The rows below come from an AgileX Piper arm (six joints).
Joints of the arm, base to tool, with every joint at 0 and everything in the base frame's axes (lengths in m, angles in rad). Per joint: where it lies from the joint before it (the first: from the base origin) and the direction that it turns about. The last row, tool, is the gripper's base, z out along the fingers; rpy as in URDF.
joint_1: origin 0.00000 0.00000 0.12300 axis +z
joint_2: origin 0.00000 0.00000 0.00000 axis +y
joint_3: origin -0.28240 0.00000 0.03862 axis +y
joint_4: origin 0.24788 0.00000 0.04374 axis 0.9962 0 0.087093
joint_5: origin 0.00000 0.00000 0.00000 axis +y
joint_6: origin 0.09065 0.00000 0.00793 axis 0.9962 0 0.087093
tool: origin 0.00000 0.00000 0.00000 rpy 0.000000 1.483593 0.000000
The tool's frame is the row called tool.
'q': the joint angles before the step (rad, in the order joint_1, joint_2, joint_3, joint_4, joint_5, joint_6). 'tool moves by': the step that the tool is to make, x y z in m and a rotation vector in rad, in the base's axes. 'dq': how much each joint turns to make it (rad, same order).
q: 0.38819 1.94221 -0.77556 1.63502 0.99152 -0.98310
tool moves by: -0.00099 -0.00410 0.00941 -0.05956 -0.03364 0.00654
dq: -0.00224 -0.05176 0.00000 -0.07001 -0.05589 0.05046
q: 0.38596 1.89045 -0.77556 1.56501 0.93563 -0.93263
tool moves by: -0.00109 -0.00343 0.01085 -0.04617 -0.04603 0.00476
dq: 0.00000 -0.05311 -0.00001 -0.05929 -0.04703 0.03734
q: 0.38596 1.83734 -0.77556 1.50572 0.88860 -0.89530
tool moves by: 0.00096 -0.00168 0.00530 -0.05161 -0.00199 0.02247
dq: -0.00001 -0.02051 -0.02193 -0.09841 -0.01958 0.08137
